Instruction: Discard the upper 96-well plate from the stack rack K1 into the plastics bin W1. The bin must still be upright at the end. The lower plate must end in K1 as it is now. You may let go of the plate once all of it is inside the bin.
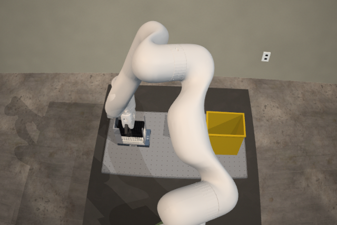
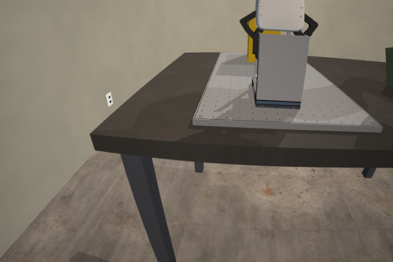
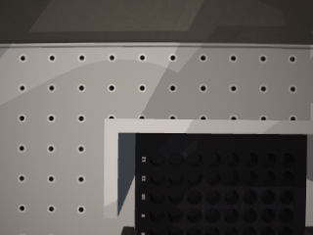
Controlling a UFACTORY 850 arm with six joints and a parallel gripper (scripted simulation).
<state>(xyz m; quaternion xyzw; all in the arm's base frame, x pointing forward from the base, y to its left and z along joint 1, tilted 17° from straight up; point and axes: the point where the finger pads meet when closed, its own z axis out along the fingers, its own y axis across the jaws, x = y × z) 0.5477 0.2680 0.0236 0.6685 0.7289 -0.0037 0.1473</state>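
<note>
Now: hand 7 cm to the right of the grey rack wall and 2 cm above it. Also, from my hand: white 96-well plate: 7 cm below; yellow plastics bin W1: 1 cm ahead, 44 cm to the right, 1 cm below; black 96-well plate: 1 cm below.
</note>
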